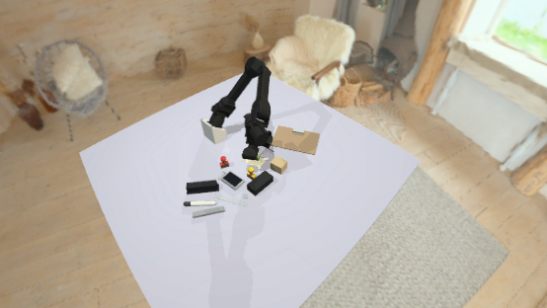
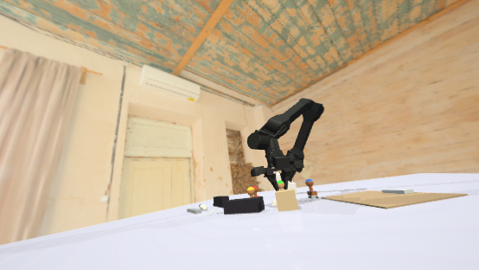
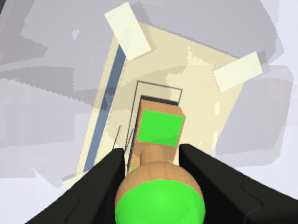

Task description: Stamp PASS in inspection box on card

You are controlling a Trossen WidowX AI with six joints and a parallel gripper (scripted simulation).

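The card lies 30 mm below my gripper tip. Round my gripper tip: blue-knobbed stamp: 100 mm to the left, 40 mm behind, 10 mm below; yellow-knobbed stamp: 90 mm to the right, 60 mm ahead, 10 mm below; green-knobbed pass stamp: right at my gripper tip.
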